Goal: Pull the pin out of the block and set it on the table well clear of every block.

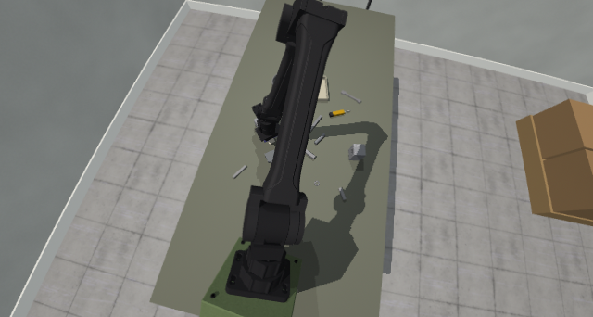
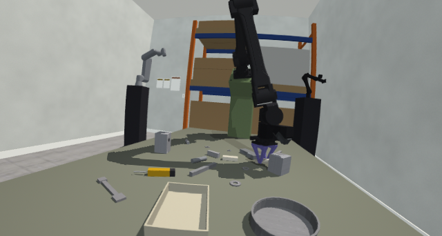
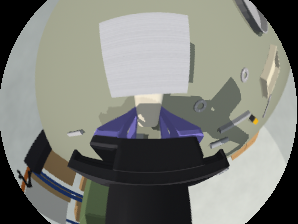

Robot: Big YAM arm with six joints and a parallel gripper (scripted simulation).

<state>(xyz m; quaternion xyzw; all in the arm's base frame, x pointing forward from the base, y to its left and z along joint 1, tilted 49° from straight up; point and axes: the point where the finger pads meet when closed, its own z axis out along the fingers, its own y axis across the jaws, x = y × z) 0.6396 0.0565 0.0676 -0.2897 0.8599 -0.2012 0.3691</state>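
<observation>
Right now my hand is 1 cm to the right of the cream pin and 1 cm short of it. Also, from my hand: cream tray 30 cm ahead, 23 cm to the right, 1 cm below; then cream piece 12 cm to the right, 4 cm behind, 1 cm below; then round grey dish 32 cm ahead, 5 cm to the right, 1 cm below.
</observation>
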